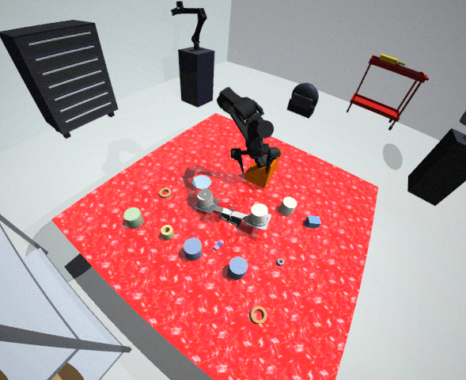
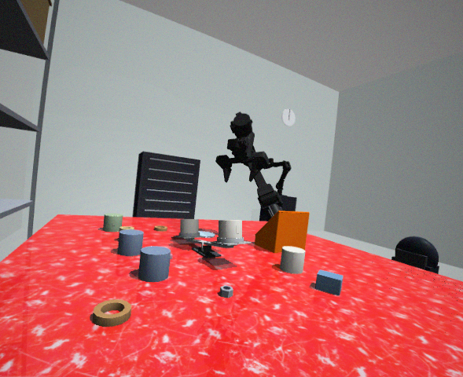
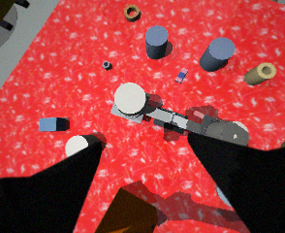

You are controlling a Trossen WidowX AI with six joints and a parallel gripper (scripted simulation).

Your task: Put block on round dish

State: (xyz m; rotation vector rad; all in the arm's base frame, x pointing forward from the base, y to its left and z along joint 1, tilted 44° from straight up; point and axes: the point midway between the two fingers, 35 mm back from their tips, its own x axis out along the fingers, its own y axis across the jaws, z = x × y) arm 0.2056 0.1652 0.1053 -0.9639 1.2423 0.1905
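Now: the grey-green block 100 mm ahead of my gripper tip, 160 mm to the right of it and 210 mm below it. Also, from my gripper tip: grey balance 80 mm ahead, 30 mm to the right, 230 mm below; then balance beam 80 mm ahead, 30 mm to the right, 220 mm below; then pink-blue block 220 mm ahead, 10 mm to the left, 250 mm below.
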